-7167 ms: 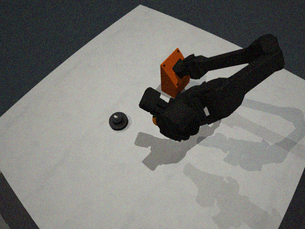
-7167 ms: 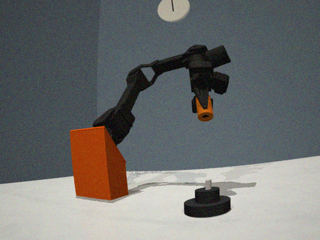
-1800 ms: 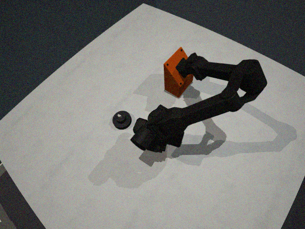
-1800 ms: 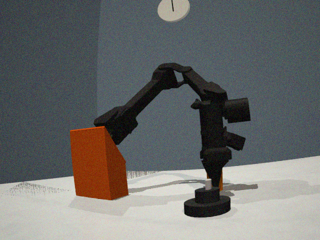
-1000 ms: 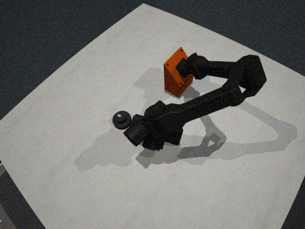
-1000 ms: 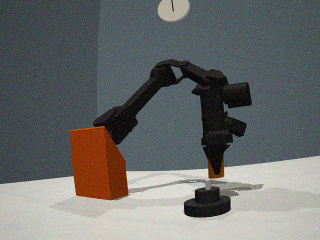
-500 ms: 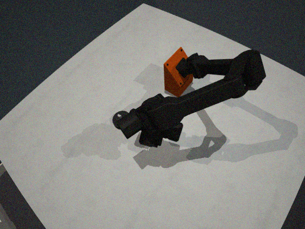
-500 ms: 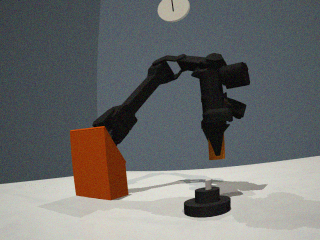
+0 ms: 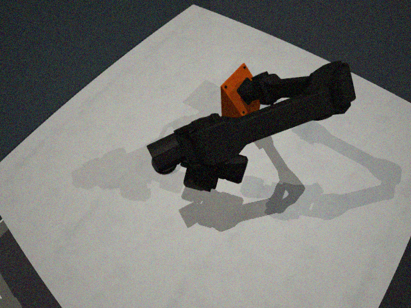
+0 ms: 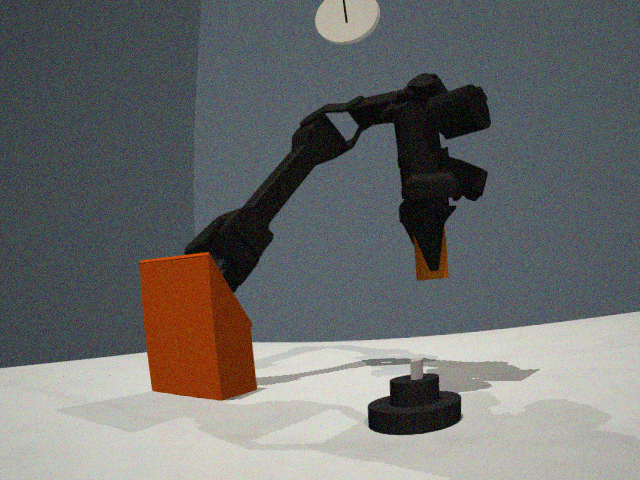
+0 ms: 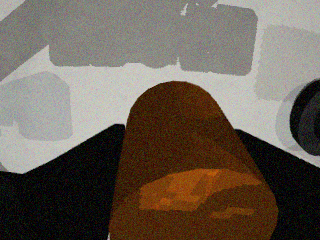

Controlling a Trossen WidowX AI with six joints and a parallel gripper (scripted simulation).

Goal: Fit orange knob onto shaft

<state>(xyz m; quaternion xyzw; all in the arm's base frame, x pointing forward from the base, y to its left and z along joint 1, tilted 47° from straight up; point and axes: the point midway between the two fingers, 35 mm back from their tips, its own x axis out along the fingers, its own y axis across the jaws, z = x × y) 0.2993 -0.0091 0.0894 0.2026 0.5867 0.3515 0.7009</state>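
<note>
Now: the round dark pedestal 10 mm ahead of my gripper tip, 180 mm to the right of it and 110 mm below it. The rest, counted from my gripper tip: orange knob (30 mm above).
</note>
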